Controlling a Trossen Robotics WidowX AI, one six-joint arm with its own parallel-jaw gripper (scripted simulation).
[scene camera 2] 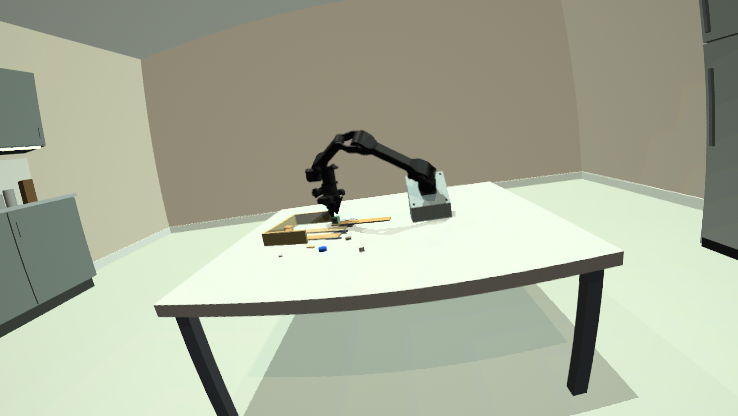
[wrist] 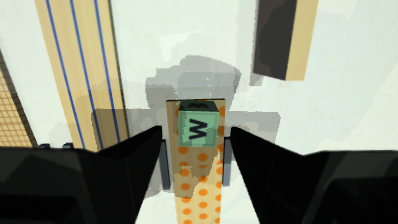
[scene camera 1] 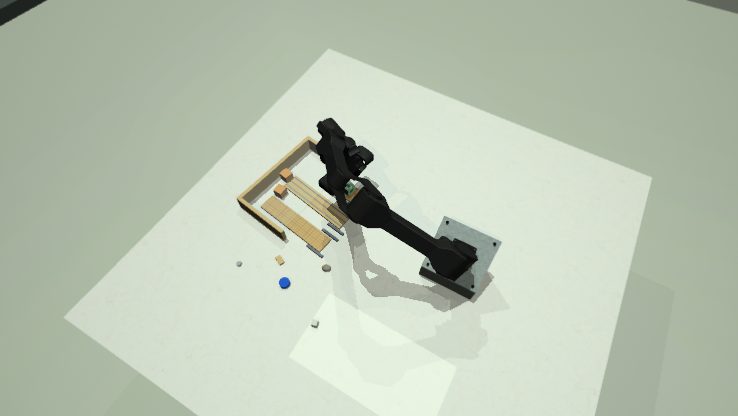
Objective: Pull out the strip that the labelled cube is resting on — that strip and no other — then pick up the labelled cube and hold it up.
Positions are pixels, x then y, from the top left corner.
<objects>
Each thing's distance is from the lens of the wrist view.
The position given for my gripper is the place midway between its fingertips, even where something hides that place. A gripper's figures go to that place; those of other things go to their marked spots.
my gripper (wrist: 196, 132): 0.11 m
labelled cube (wrist: 198, 120): 0.12 m
</objects>
